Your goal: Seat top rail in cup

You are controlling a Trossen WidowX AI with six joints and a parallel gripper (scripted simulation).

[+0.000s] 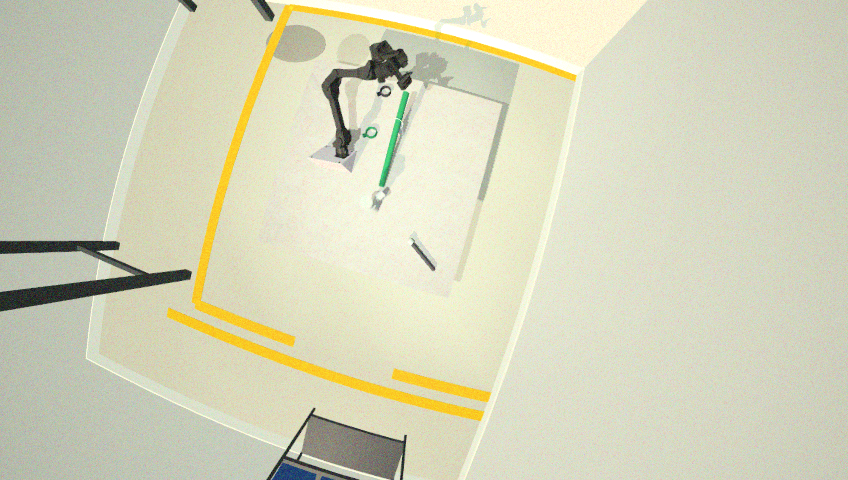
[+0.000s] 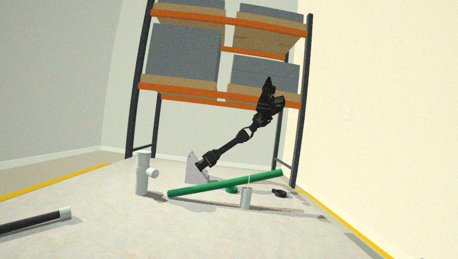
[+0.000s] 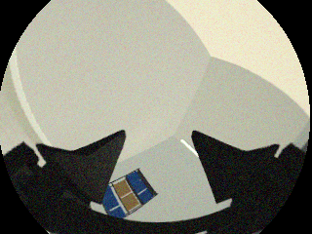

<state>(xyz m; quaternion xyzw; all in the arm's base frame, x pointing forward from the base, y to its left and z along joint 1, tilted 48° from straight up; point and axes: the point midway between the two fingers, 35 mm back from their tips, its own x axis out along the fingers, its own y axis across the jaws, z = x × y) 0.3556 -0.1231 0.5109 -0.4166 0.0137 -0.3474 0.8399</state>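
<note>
Now: gripper tip 47 cm to the left of the rail-end cup, 46 cm above it and 5 cm past it. The rest, counted from my gripper tip: black band (57 cm below, 26 cm behind, 22 cm to the left); then green band (57 cm below, 26 cm behind, 8 cm to the right); then loop cap (47 cm below, 8 cm behind, 2 cm to the right).
</note>
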